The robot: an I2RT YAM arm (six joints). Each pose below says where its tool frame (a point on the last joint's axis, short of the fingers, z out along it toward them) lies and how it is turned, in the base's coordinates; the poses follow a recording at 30 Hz.
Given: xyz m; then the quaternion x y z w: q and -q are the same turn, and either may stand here.
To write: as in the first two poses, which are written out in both.
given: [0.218 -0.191 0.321 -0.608 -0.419 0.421 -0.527]
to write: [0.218 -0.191 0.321 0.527 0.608 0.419 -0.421]
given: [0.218 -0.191 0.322 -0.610 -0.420 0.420 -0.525]
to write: [0.218 -0.191 0.322 0.525 0.610 0.420 -0.420]
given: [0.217 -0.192 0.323 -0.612 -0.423 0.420 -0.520]
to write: [0.217 -0.192 0.323 0.520 0.612 0.423 -0.420]
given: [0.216 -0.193 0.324 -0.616 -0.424 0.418 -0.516]
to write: [0.216 -0.193 0.324 0.516 0.616 0.424 -0.418]
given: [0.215 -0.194 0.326 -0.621 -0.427 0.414 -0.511]
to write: [0.215 -0.194 0.326 0.511 0.621 0.427 -0.414]
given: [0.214 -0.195 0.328 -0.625 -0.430 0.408 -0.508]
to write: [0.214 -0.195 0.328 0.508 0.625 0.430 -0.408]
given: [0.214 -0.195 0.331 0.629 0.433 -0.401 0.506]
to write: [0.214 -0.195 0.331 0.506 0.629 0.433 -0.401]
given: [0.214 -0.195 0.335 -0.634 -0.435 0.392 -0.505]
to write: [0.214 -0.195 0.335 0.505 0.634 0.435 -0.392]
